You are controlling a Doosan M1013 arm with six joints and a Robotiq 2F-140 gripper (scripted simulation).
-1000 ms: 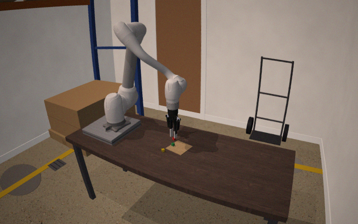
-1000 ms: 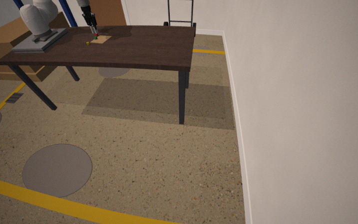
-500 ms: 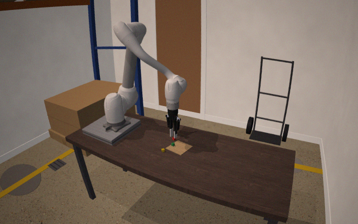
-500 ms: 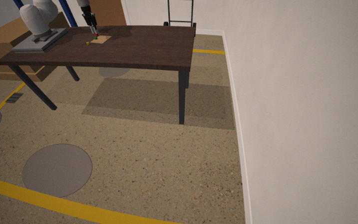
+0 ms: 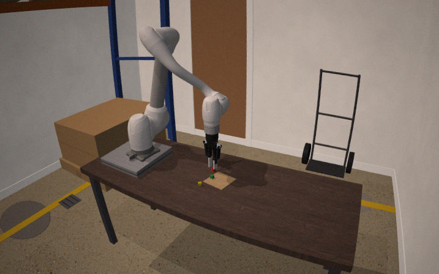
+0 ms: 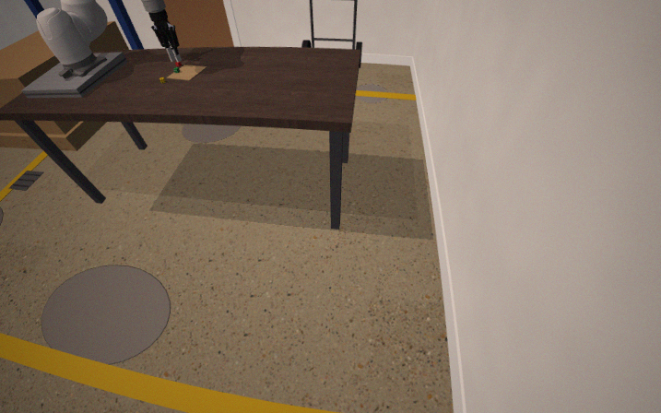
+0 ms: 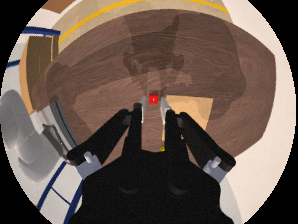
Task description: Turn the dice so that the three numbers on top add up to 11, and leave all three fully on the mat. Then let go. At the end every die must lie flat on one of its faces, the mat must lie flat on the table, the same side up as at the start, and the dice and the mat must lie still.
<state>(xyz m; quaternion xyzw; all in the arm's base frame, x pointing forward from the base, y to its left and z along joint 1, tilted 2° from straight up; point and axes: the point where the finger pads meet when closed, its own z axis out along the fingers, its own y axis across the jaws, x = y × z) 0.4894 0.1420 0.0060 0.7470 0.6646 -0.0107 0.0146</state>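
The red die is 5 cm below my hand. The rest, counted from my hand: green die (4 cm ahead, 7 cm to the right, 5 cm below); tan mat (10 cm ahead, 7 cm to the right, 6 cm below); yellow die (3 cm ahead, 17 cm to the right, 5 cm below).
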